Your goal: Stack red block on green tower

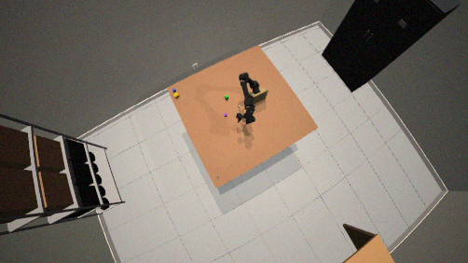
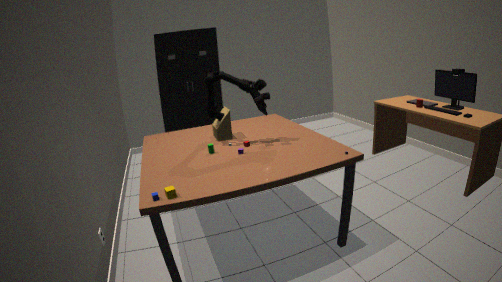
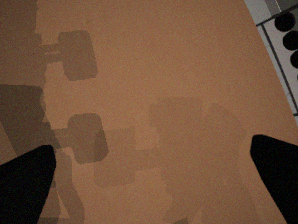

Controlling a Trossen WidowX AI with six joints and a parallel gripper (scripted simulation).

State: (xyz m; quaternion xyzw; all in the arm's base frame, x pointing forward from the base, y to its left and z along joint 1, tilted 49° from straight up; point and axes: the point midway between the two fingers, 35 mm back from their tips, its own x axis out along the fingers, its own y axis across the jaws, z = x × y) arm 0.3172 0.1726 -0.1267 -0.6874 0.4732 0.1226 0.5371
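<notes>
My gripper tip is 200 mm above the red block, 140 mm to the left of it and 50 mm past it. Round my gripper tip: yellow block: 740 mm to the right, 420 mm ahead, 190 mm below; tiny white cube: 230 mm to the right, 200 mm below, 120 mm behind; purple cube: 230 mm to the right, 200 mm below, 60 mm ahead.
</notes>
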